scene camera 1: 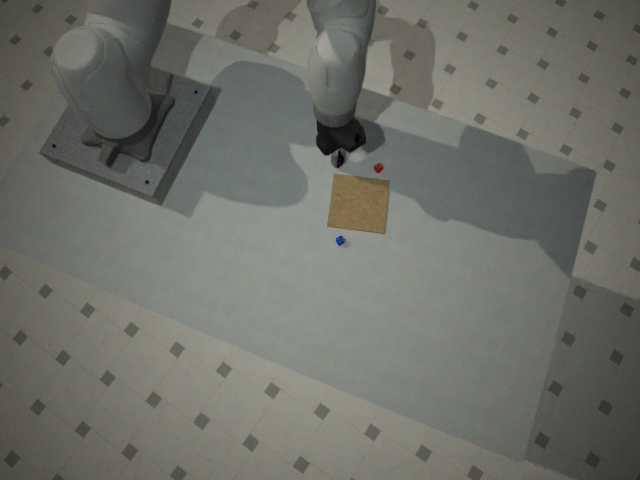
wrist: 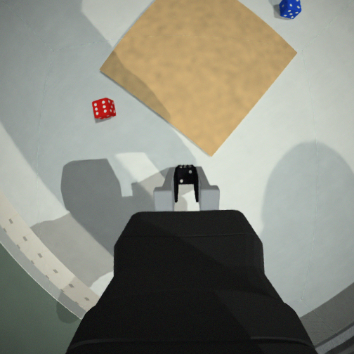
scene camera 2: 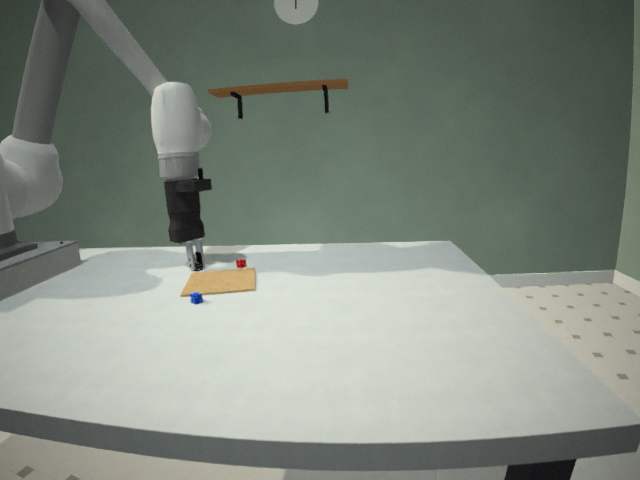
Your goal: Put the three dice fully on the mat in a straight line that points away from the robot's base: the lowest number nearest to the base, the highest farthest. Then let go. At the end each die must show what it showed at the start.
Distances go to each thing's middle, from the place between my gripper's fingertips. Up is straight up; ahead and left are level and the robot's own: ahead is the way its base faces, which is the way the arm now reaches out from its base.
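Labels:
Tan square mat (scene camera 1: 357, 203): my gripper 80 mm short of it, 90 mm to the left of it.

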